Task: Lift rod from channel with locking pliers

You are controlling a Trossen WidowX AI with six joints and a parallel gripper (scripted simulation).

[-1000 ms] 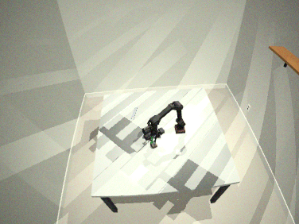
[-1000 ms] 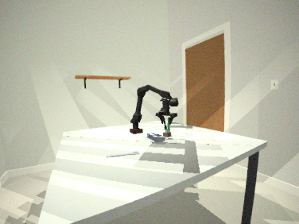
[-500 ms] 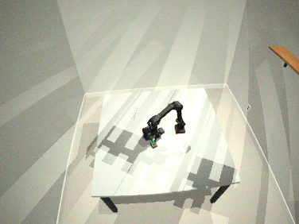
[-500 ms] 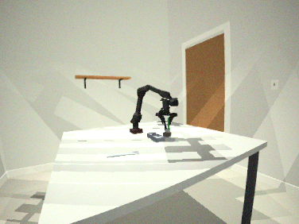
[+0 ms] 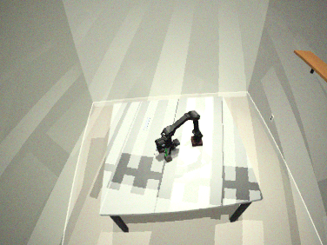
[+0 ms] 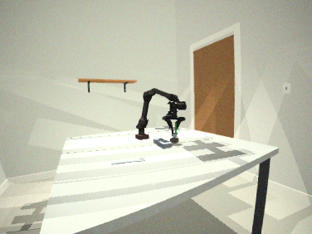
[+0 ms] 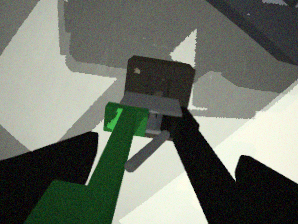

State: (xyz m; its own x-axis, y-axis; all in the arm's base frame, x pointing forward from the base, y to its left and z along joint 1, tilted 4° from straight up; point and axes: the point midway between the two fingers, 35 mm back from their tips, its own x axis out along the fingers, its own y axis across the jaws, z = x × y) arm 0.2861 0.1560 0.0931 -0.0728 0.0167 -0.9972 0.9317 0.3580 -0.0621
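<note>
My gripper tip is now 120 mm to the left of the grey channel block, 90 mm above it and 10 mm short of it. The rest, counted from my gripper tip: black handle: 20 mm behind; brown holster: 100 mm below, 10 mm ahead; orange rod: 120 mm to the right, 100 mm below, 10 mm ahead.
</note>
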